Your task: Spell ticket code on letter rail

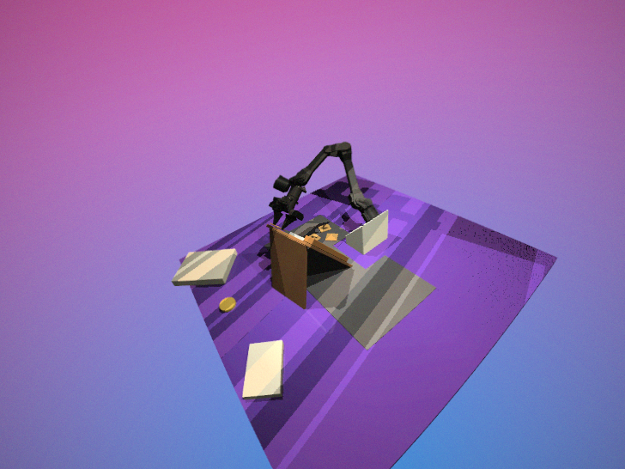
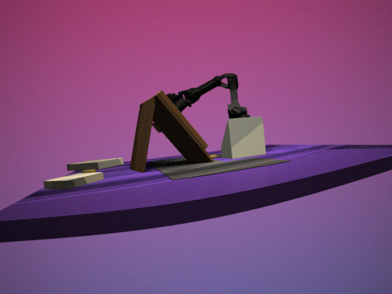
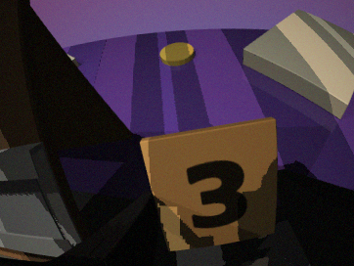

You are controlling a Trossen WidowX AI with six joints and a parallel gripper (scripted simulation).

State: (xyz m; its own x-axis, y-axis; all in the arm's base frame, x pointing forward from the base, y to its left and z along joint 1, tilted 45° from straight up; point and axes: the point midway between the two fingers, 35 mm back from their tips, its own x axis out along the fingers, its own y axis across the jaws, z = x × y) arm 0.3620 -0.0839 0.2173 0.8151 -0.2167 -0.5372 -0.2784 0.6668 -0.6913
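Right now my gripper tip is 11 cm past the white ticket, 18 cm to the right of it and 9 cm above it. Also, from my gripper tip: letter tile: right at my gripper tip; then grey mat: 19 cm behind, 22 cm to the left, 18 cm below; then yellow disc: 35 cm ahead, 11 cm to the left, 17 cm below.
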